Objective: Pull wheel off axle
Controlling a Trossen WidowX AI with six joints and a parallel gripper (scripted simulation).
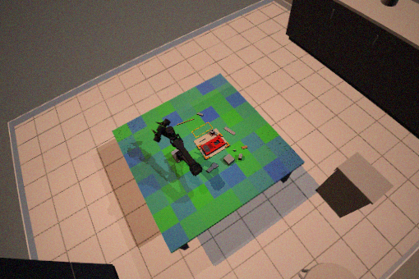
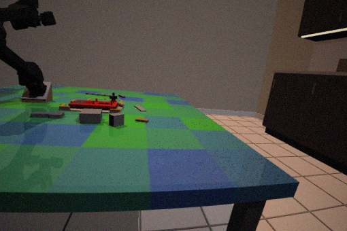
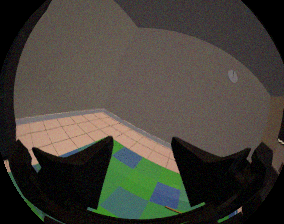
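Right now the dark wheel is 430 mm ahead of my gripper tip, 350 mm below it and 150 mm to the right of it.
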